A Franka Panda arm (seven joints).
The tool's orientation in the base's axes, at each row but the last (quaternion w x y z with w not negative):
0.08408, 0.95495, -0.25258, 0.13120
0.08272, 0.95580, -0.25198, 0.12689
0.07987, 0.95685, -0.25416, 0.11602
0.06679, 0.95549, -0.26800, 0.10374
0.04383, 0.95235, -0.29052, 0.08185
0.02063, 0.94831, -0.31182, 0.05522
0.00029, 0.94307, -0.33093, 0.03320
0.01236, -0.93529, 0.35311, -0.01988
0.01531, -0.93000, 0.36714, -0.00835
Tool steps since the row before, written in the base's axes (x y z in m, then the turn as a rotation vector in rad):
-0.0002, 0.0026, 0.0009, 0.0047, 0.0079, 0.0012
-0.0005, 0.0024, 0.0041, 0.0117, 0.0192, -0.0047
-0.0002, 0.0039, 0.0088, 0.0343, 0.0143, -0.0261
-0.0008, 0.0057, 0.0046, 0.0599, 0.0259, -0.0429
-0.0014, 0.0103, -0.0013, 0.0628, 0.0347, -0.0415
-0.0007, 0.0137, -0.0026, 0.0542, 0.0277, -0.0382
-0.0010, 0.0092, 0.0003, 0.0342, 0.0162, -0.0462
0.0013, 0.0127, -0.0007, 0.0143, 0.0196, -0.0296
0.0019, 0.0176, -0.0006, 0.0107, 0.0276, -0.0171
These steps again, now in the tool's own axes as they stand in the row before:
-0.0011, -0.0020, -0.0015, 0.0007, -0.0090, -0.0020
-0.0004, -0.0014, -0.0045, -0.0003, -0.0228, 0.0026
0.0003, -0.0024, -0.0093, 0.0154, -0.0320, 0.0283
-0.0024, -0.0041, -0.0056, 0.0271, -0.0565, 0.0466
-0.0070, -0.0078, -0.0003, 0.0249, -0.0654, 0.0444
-0.0089, -0.0106, 0.0015, 0.0225, -0.0546, 0.0409
-0.0065, -0.0066, -0.0006, 0.0136, -0.0330, 0.0479
-0.0074, -0.0104, 0.0009, -0.0031, -0.0230, 0.0304
-0.0106, -0.0141, 0.0010, -0.0111, -0.0269, 0.0180

